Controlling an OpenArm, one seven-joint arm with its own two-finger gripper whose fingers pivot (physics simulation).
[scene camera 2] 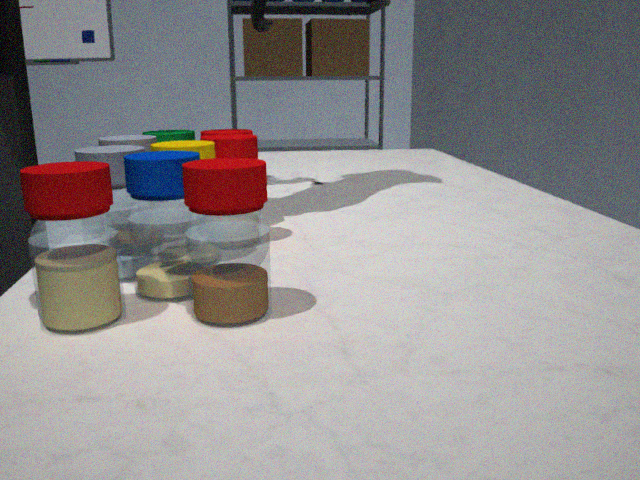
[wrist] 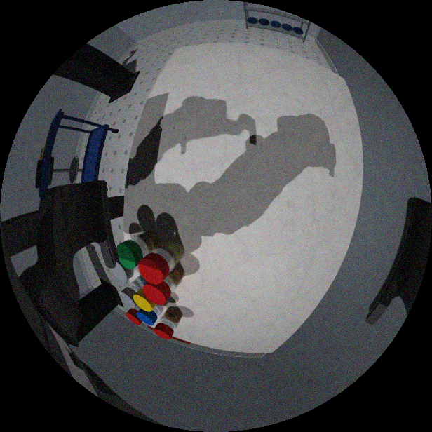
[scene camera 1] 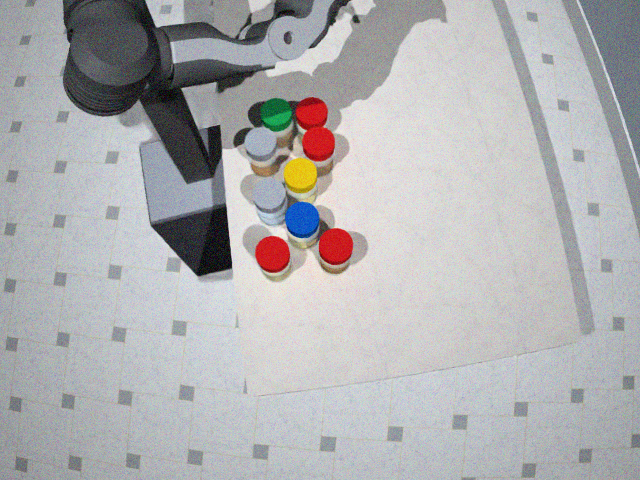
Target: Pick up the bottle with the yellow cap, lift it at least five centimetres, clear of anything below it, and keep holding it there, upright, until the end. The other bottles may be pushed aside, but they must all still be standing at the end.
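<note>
The bottle with the yellow cap (scene camera 1: 300, 174) (scene camera 2: 206, 149) (wrist: 143, 302) stands upright inside a close cluster. A blue-capped bottle (scene camera 1: 302, 219) (scene camera 2: 161, 174) (wrist: 147, 316) stands on its near side in scene camera 1, a grey-capped one (scene camera 1: 269, 193) at its lower left, another grey-capped one (scene camera 1: 261, 143) at its upper left and a red-capped one (scene camera 1: 318, 143) at its upper right. My gripper (wrist: 227, 253) is open and empty, its fingers at the left and right of the wrist view, away from the bottles. Its fingers do not show in scene camera 1. Other bottles hide the yellow-capped bottle's body in scene camera 2.
A green-capped bottle (scene camera 1: 276, 114) (wrist: 130, 254) and a red-capped one (scene camera 1: 311, 112) (wrist: 154, 269) stand at the cluster's far end. Two red-capped bottles (scene camera 1: 272, 253) (scene camera 1: 335, 245) stand at its near end. The arm's base block (scene camera 1: 180, 198) is beside the table's (scene camera 1: 439, 258) left edge.
</note>
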